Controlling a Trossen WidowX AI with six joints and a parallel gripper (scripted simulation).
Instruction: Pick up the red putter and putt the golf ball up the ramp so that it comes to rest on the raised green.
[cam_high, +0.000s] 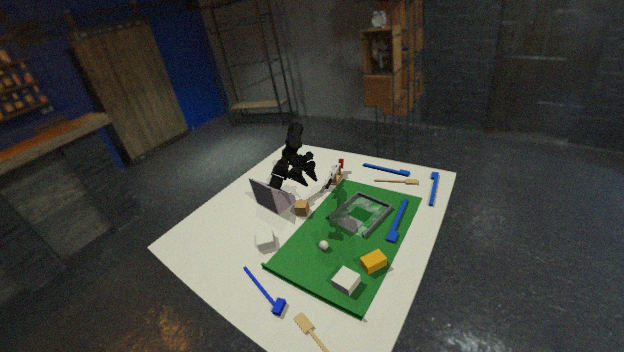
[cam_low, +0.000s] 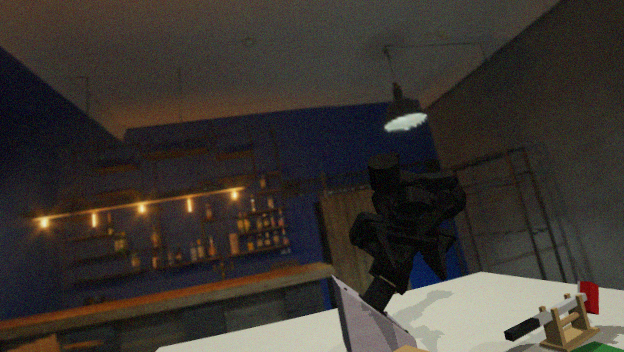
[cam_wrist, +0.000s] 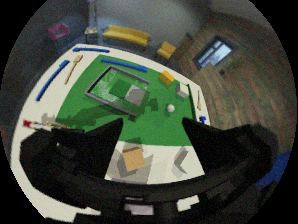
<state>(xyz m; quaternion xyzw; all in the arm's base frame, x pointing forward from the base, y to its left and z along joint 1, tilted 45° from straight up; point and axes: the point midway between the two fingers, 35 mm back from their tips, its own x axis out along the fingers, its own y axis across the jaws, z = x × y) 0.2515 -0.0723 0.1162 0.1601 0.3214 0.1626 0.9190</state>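
My gripper tip is 180 mm above the wooden cube, 90 mm past it and 20 mm to the left of it. Also, from my gripper tip: green mat 210 mm below, 200 mm ahead, 10 mm to the right; then white golf ball 180 mm below, 160 mm to the right, 160 mm ahead; then wooden stand 310 mm to the left, 170 mm below, 110 mm behind.
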